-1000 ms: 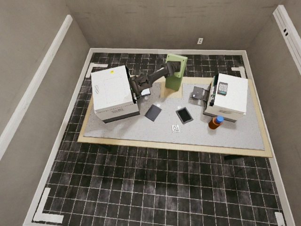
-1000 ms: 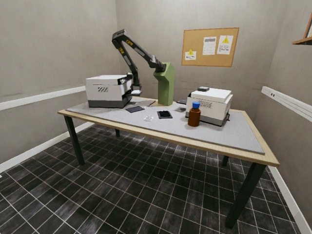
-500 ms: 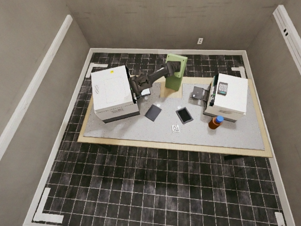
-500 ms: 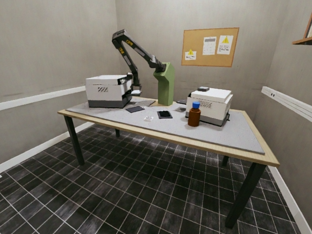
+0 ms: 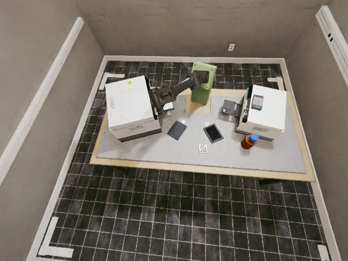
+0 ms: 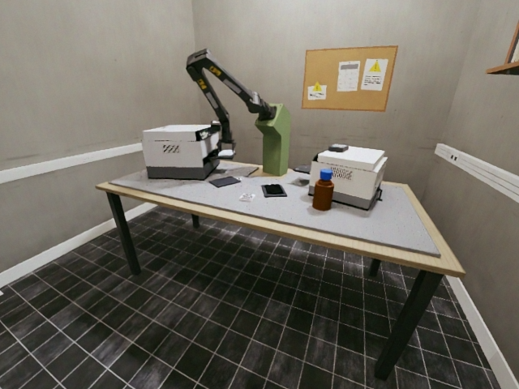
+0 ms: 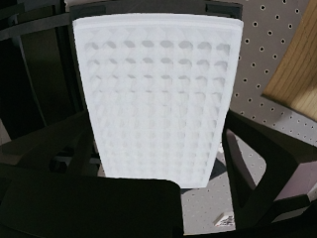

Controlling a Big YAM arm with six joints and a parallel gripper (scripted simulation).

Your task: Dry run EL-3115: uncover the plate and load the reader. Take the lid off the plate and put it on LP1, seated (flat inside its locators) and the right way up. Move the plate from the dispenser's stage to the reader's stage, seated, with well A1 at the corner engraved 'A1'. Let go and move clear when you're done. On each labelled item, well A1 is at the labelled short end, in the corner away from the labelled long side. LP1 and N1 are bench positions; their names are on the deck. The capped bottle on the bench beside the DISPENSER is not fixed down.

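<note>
My gripper is now right at the white well plate. From my hand the other things lie so: brown capped bottle 33 cm ahead, 69 cm to the left, 3 cm below; then dark flat lid 23 cm ahead, 42 cm to the left, 12 cm below.
</note>
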